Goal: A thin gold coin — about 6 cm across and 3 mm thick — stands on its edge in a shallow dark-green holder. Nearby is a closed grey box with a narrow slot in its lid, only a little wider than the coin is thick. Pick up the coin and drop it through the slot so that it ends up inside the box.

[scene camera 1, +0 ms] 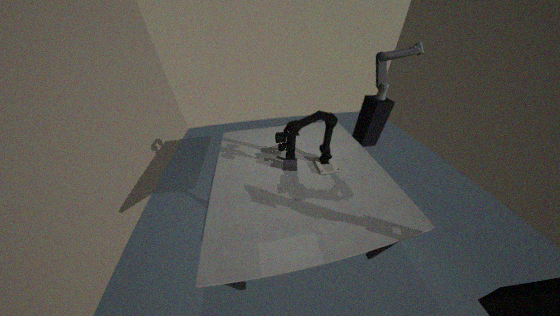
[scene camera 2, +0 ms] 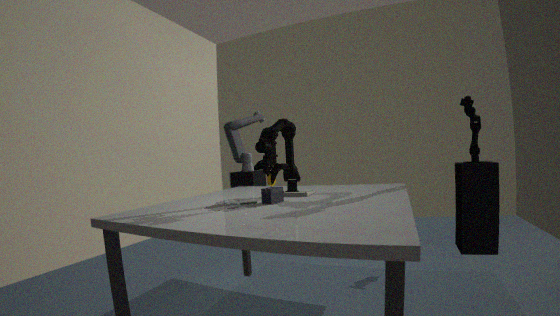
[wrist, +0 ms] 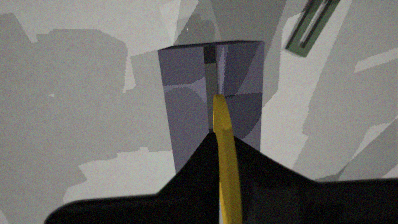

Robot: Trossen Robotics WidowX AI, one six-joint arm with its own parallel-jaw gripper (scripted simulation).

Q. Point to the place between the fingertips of the gripper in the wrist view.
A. At 218, 139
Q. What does the gripper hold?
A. A gold coin.
